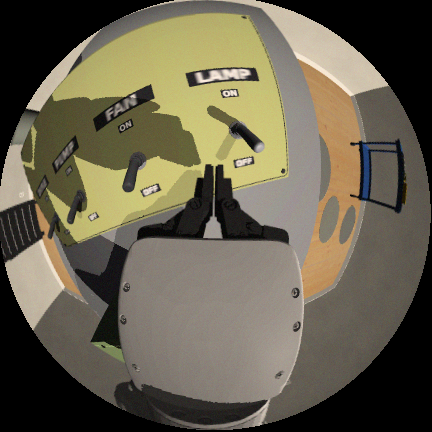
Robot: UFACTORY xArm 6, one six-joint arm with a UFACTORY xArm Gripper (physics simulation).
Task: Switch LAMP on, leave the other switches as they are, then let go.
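Places are measured from the arm's base along level axes (x ahead, y left, z up), in metres.
Where they show: gripper, fingertip midpoint: (214, 175).
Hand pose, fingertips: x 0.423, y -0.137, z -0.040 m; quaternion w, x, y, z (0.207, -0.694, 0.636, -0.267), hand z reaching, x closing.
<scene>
Things, the pixels of their top centre, and the offset from my fingertips. "spot": a spot on its surface instead.
- LAMP switch at a spot on its surface: (248, 138) spot: dy -0.027, dx +0.037, dz +0.017 m
- OFF label at a spot on its surface: (244, 161) spot: dy -0.038, dx +0.021, dz -0.027 m
- FAN switch at a spot on its surface: (133, 172) spot: dy +0.078, dx +0.003, dz +0.013 m
The LAMP switch (248, 138) is a dark lever with a pale tip, at the right end of the yellow panel (175, 40). Its lever leans downward and to the right, with its tip on the side of the OFF label (244, 161); the ON label (229, 93) is above its base. The FAN switch (133, 172) leans down to the OFF side. Two more switches (76, 207) (53, 227) stand further left, also leaning down. My gripper (214, 175) is shut and empty. Its fingertips show below and left of the LAMP lever, apart from it, near the panel's lower edge.
The panel sits on a grey housing (303, 150). A wooden table (340, 105) with grey discs (329, 220) lies to the right. A blue and black frame (366, 170) stands beyond it. A black ribbed object (19, 230) is at the far left, and a green object (109, 351) at lower left.
</scene>
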